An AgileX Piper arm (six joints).
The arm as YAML. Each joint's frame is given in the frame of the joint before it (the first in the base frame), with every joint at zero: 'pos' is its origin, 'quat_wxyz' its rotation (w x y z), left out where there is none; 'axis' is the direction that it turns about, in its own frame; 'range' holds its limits. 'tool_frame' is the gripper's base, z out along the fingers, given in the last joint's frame.
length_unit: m
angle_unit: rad
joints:
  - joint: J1
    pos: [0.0, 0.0, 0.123]
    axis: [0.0, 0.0, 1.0]
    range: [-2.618, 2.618]
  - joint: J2
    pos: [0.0, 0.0, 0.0]
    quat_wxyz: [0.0, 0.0, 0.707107, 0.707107]
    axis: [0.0, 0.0, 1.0]
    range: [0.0, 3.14]
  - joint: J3
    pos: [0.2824, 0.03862, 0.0]
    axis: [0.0, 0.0, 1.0]
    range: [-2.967, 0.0]
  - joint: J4
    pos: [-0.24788, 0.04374, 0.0]
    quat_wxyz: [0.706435, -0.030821, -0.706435, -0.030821]
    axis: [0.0, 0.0, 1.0]
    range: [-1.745, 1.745]
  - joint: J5
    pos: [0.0, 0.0, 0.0]
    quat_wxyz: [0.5, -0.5, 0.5, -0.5]
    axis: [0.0, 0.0, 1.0]
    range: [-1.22, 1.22]
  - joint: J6
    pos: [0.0, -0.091, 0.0]
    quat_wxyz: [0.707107, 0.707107, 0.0, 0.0]
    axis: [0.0, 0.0, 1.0]
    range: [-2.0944, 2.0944]
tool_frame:
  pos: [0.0, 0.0, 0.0]
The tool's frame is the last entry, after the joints.
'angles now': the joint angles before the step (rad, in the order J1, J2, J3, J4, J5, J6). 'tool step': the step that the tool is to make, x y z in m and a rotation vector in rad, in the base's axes. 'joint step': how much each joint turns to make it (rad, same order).
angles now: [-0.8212 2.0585 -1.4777 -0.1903 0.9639 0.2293]
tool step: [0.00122 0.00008 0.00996 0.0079 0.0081 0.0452]
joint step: [0.0013 -0.0099 -0.0263 0.0106 0.0396 -0.0563]
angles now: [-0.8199 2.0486 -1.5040 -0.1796 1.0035 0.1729]
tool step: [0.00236 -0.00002 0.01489 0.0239 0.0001 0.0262]
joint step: [0.0000 -0.0088 -0.0496 0.0290 0.0698 -0.0495]
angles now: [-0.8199 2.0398 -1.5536 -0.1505 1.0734 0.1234]
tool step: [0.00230 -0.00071 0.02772 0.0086 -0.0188 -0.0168]
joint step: [-0.0010 -0.0206 -0.0805 0.0262 0.0948 -0.0054]
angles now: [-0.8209 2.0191 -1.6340 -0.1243 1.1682 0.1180]
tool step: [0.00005 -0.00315 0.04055 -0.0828 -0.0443 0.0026]
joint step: [0.0000 -0.0437 -0.0865 -0.0230 0.0394 -0.0025]
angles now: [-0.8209 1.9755 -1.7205 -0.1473 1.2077 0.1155]
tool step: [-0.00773 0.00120 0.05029 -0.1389 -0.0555 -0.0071]
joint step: [0.0000 -0.0738 -0.0694 -0.0574 0.0058 0.0122]
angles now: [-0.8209 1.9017 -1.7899 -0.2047 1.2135 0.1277]
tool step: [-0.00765 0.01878 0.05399 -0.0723 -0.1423 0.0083]
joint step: [0.0069 -0.1001 -0.0519 0.0539 0.0021 0.0011]
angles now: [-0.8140 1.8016 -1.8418 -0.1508 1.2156 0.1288]
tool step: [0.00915 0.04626 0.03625 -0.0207 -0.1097 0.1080]
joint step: [0.0903 -0.1019 0.0049 0.0662 0.0030 -0.0077]
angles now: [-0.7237 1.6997 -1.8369 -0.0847 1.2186 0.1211]
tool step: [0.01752 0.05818 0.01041 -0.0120 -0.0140 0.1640]
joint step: [0.1620 -0.0793 0.0607 0.0001 0.0000 -0.0024]
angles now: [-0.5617 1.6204 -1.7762 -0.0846 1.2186 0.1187]
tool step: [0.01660 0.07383 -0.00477 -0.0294 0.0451 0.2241]
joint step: [0.2347 -0.0675 0.0955 -0.0470 0.0000 -0.0002]
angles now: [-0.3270 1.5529 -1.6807 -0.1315 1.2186 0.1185]
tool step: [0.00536 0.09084 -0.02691 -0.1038 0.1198 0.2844]
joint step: [0.3236 -0.0471 0.1526 -0.1332 -0.0009 0.0202]
